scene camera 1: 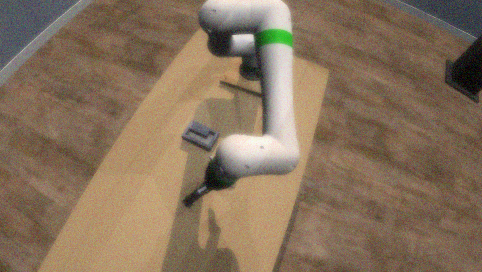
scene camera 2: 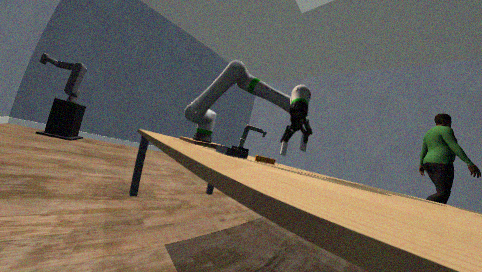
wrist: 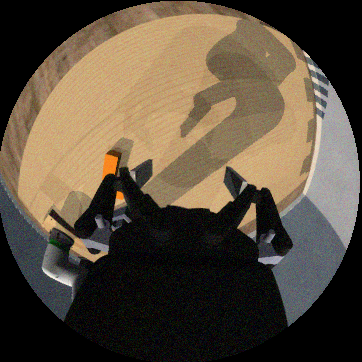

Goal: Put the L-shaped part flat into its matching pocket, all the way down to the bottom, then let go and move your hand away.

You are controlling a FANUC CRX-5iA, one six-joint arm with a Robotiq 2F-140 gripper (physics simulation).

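Places are measured from the arm's base along level axes (x ahead, y left, z up), in millimetres.
Pixels of known places: gripper, fingertip midpoint: (scene camera 2: 291, 152) (wrist: 188, 170); arm's base, link origin: (scene camera 1: 253, 70) (scene camera 2: 202, 141) (wrist: 62, 235).
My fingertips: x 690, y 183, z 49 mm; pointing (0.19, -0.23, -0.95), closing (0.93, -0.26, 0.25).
Ahead of a thing's pixels: the offset from my fingertips to its top centre. Level surfaces: height alone.
My gripper (scene camera 1: 188, 201) (scene camera 2: 293, 148) (wrist: 188, 170) is open and empty, with its fingers spread wide above the table. An orange part @(162 mm back, 4 mm left, 50 mm down) (scene camera 2: 265, 159) (wrist: 111, 164) lies on the table; in the wrist view it is left of the fingers and partly behind one of them. Its full outline is hidden, so I cannot tell its L shape. It does not show in scene camera 1, where the arm covers part of the table. The blue-grey block with the pocket @(225 mm back, 175 mm right, 43 mm down) (scene camera 1: 195, 140) (scene camera 2: 239, 153) lies on the table, apart from the orange part. A finger hides most of it in the wrist view.
The wooden table @(80 mm down) (scene camera 1: 120, 165) (scene camera 2: 310, 195) (wrist: 85, 105) carries the arm's base at its far end. A thin dark bar (scene camera 1: 239, 87) (wrist: 61, 220) is near the base. Behind stand a person in green (scene camera 2: 440, 142) and another robot on a black pedestal (scene camera 2: 65, 119).
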